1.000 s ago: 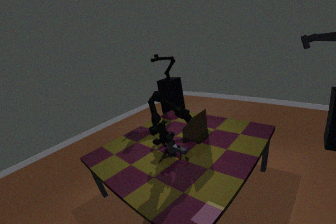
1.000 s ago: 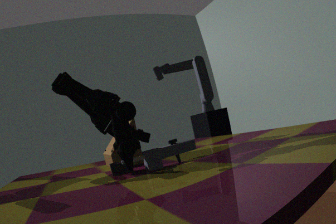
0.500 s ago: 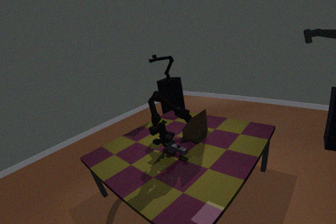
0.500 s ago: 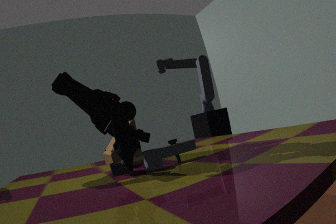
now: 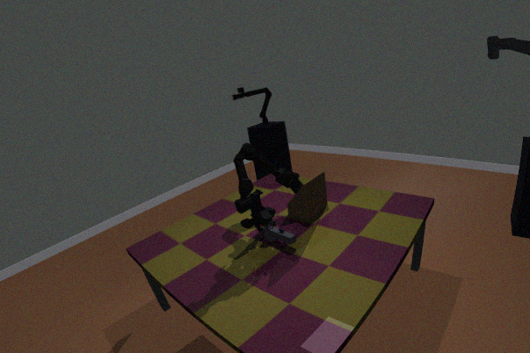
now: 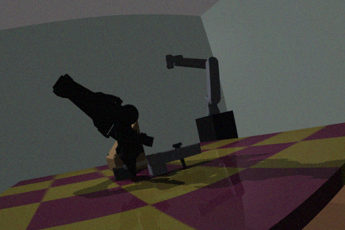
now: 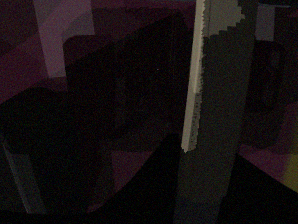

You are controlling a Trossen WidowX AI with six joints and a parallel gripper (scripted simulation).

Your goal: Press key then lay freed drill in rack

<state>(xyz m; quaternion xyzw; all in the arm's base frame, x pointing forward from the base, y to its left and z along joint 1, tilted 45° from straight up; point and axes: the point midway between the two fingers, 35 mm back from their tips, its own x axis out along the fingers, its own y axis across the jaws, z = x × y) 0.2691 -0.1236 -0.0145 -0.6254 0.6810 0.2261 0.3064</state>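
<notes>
Right now the dark box is 80 mm behind my gripper tip, 10 mm to the right of it and 10 mm above it. Also, from my gripper tip: dark key (170 mm to the left, 40 mm above, 20 mm ahead).
</notes>
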